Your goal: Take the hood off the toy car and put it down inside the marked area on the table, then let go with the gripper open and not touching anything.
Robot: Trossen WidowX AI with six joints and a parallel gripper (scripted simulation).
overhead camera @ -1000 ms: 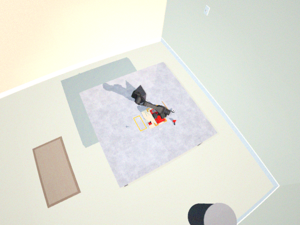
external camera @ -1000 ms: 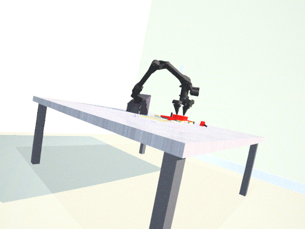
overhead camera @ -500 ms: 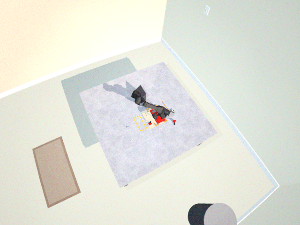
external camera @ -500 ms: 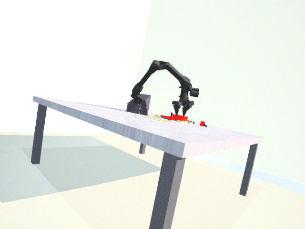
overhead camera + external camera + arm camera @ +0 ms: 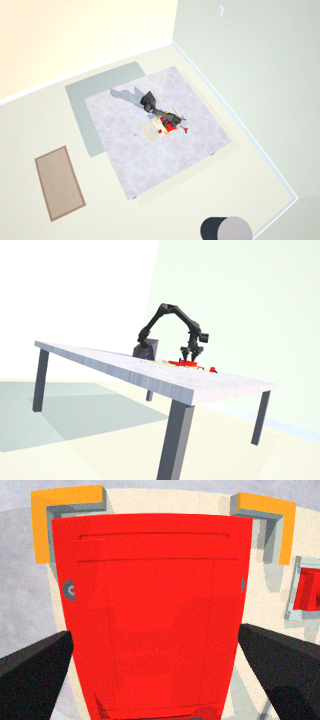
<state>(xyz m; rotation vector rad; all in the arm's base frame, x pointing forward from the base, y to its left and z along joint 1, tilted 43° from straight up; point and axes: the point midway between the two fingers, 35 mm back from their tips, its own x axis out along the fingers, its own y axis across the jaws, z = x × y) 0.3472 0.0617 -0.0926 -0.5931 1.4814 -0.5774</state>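
Right now the hood is right at my gripper tip. From my gripper tip the other things lie so: thin stick: 11 cm behind, 16 cm to the left, 3 cm below.
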